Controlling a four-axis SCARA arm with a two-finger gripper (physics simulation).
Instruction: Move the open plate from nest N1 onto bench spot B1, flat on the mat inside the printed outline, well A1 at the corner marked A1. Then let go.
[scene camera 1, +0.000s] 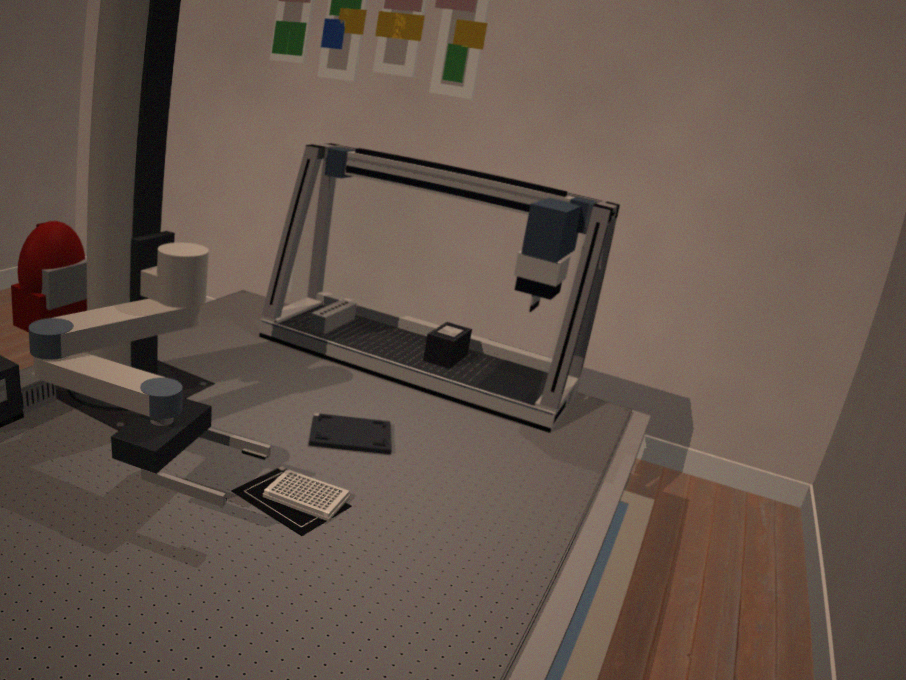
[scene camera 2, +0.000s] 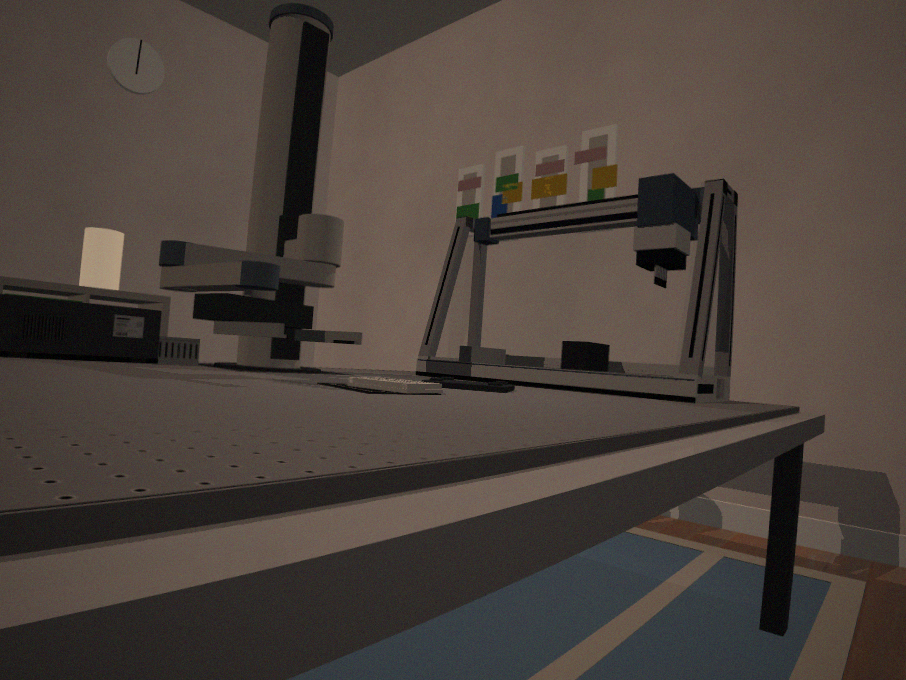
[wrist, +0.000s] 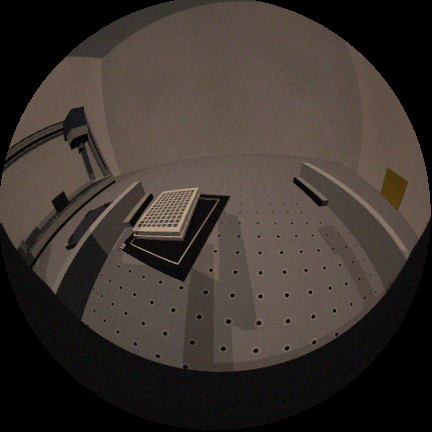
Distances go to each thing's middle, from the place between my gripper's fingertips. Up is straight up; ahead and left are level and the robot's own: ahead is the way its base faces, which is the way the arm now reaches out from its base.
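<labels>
Positions relative to my hand: white well plate (scene camera 1: 300, 492), 70 mm below, 50 mm ahead, 110 mm to the left; black box (scene camera 1: 440, 351), 10 mm above, 20 mm ahead, 780 mm to the left.
</labels>
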